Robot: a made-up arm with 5 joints. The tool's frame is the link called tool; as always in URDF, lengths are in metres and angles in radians.
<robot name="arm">
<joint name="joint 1" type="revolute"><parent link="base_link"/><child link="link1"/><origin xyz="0 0 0.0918" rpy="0 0 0"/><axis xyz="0 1 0"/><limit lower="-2.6" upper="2.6"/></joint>
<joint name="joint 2" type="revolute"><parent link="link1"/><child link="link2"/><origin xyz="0.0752 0.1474 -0.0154" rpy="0 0 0"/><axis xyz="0 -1 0"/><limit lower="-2.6" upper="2.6"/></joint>
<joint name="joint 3" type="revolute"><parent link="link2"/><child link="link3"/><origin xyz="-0.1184 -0.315 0.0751" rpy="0 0 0"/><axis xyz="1 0 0"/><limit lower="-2.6" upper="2.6"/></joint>
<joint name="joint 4" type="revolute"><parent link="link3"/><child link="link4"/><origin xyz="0.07 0.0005 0.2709" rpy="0 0 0"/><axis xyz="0 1 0"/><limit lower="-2.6" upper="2.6"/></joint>
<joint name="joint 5" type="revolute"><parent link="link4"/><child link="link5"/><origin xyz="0.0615 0.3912 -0.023" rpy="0 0 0"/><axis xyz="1 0 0"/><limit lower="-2.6" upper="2.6"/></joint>
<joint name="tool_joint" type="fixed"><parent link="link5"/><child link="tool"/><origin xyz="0.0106 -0.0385 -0.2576" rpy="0 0 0"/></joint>
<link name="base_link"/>
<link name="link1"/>
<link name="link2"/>
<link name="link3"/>
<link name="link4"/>
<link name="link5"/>
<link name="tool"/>
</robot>
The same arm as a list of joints. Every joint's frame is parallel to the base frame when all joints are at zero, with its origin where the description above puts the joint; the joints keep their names.
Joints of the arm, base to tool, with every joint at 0 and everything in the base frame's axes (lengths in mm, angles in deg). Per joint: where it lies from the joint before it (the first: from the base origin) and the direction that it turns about. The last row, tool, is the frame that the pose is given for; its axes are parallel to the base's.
joint 1: axis 0 1 0 xyz 0 0 91.8
joint 2: axis 0 -1 0 xyz 75.2 147.4 -15.4
joint 3: axis 1 0 0 xyz -118.4 -315 75.1
joint 4: axis 0 1 0 xyz 70 0.5 270.9
joint 5: axis 1 0 0 xyz 61.5 391.2 -23
tool: xyz 10.6 -38.5 -257.6
Joint limits (deg, base to tool): -148.97..148.97 -148.97..148.97 -148.97..148.97 -148.97..148.97 -148.97..148.97

